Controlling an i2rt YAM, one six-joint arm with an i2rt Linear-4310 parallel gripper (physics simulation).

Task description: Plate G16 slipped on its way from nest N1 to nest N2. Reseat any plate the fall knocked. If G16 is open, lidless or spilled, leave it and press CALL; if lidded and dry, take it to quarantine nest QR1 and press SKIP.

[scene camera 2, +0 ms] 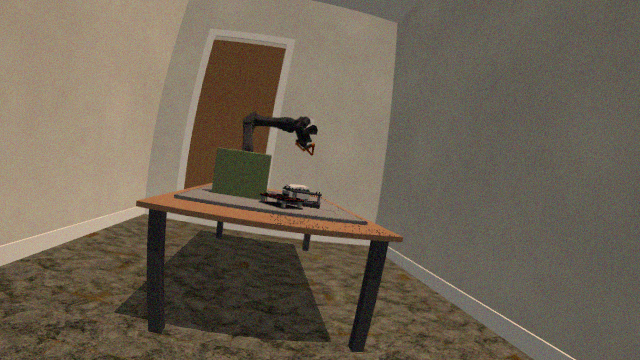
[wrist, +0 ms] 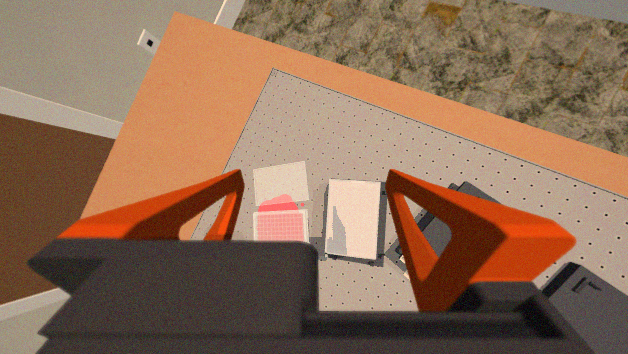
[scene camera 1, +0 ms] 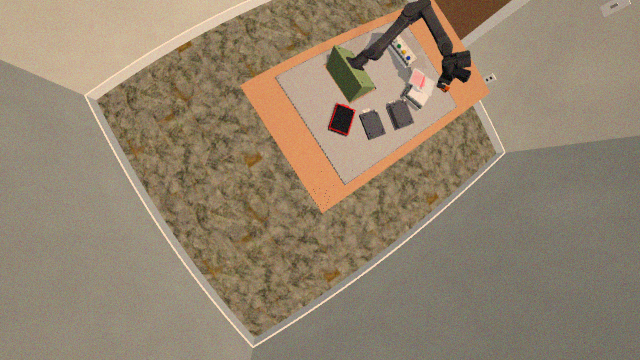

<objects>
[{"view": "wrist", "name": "my gripper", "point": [314, 177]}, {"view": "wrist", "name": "pink well plate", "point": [287, 224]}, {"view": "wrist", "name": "white lidded plate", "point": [353, 206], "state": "on a dark device with green light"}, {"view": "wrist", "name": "clear lid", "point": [284, 183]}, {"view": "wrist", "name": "dark device with green light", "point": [379, 261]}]
</objects>
